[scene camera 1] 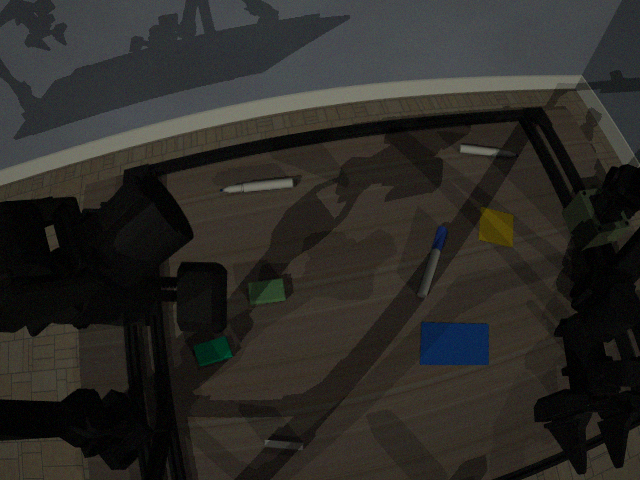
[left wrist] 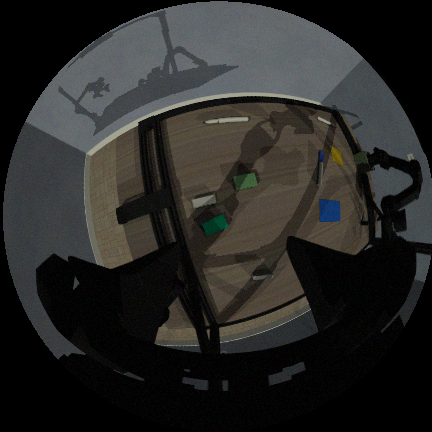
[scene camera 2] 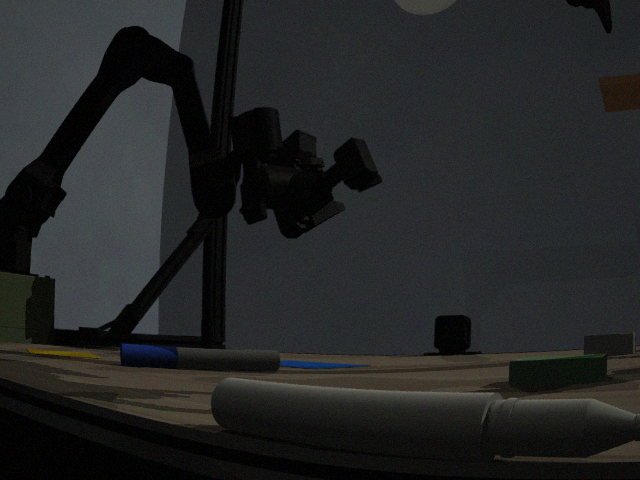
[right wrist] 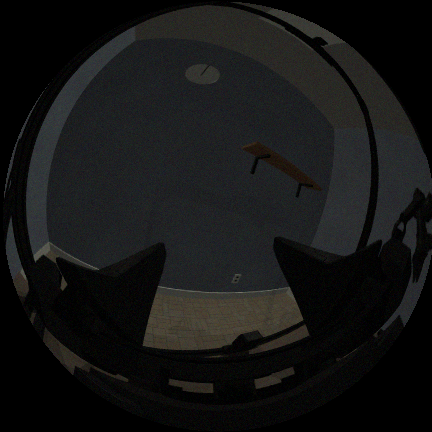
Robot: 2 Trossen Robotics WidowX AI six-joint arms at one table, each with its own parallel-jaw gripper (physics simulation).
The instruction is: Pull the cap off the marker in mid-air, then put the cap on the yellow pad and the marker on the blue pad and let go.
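Places are measured from the left arm's base along level axes (x ahead, y right, z down), in metres.
Pixels of known places: left gripper, between the fingertips: [scene camera 1: 168,298] [left wrist: 234,245]; right gripper, between the fingertips: [scene camera 1: 601,471] [scene camera 2: 361,193] [right wrist: 219,246]; left arm's base, origin of its link: [scene camera 1: 111,429]; right arm's base, origin of its link: [scene camera 1: 605,208] [left wrist: 369,160] [scene camera 2: 11,275].
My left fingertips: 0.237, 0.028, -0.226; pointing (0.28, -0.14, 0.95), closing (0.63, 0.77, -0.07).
Note:
For each thing: its top centre in the pictures, then the offset to it from my left fingertips, as dx, dy, dz.
- marker, centre of its top: [scene camera 2: 200,348] [scene camera 1: 433,259] [left wrist: 321,166] +0.364, +0.167, +0.262
- yellow pad, centre of its top: [scene camera 2: 62,353] [scene camera 1: 496,226] [left wrist: 336,155] +0.517, +0.228, +0.279
- blue pad, centre of its top: [scene camera 2: 301,364] [scene camera 1: 455,343] [left wrist: 330,210] +0.271, +0.292, +0.279
- white pen with a tapered tip, centre of its top: [scene camera 2: 417,391] [scene camera 1: 255,183] [left wrist: 225,117] +0.271, -0.181, +0.261
- white pen, centre of its top: [scene camera 1: 490,149] +0.667, +0.125, +0.261
- light green block, centre of its top: [scene camera 2: 560,357] [scene camera 1: 266,290] [left wrist: 245,180] +0.133, -0.016, +0.265
- dark green block, centre of its top: [scene camera 1: 212,350] [left wrist: 214,224] -0.008, -0.011, +0.265
- white block, centre of its top: [left wrist: 203,200] +0.025, -0.070, +0.268
- grey block, centre of its top: [scene camera 2: 609,334] [scene camera 1: 283,445] [left wrist: 263,276] -0.046, +0.185, +0.258
The marker [scene camera 1: 428,272] [scene camera 2: 227,359] [left wrist: 320,175] has a grey body and lies flat on the table, with its blue cap [scene camera 1: 439,237] [scene camera 2: 148,355] [left wrist: 321,156] on one end. The yellow pad [scene camera 1: 496,227] [scene camera 2: 62,353] [left wrist: 337,156] lies beyond the cap end, to the right in scene camera 1. The blue pad [scene camera 1: 454,343] [scene camera 2: 320,364] [left wrist: 329,210] lies near the body's other end. My left gripper [left wrist: 234,245] is open and empty, high above the table's left side. My right gripper [scene camera 1: 600,467] [right wrist: 219,246] is open and empty, raised at the right, away from the marker.
A white pen with a tapered tip [scene camera 1: 266,185] [scene camera 2: 356,419] [left wrist: 232,120] and another white pen [scene camera 1: 480,150] lie at the back. A light green block [scene camera 1: 266,291], a dark green block [scene camera 1: 212,350], a white block [left wrist: 204,201] and a grey block [scene camera 1: 283,444] are elsewhere. Black rails edge the table.

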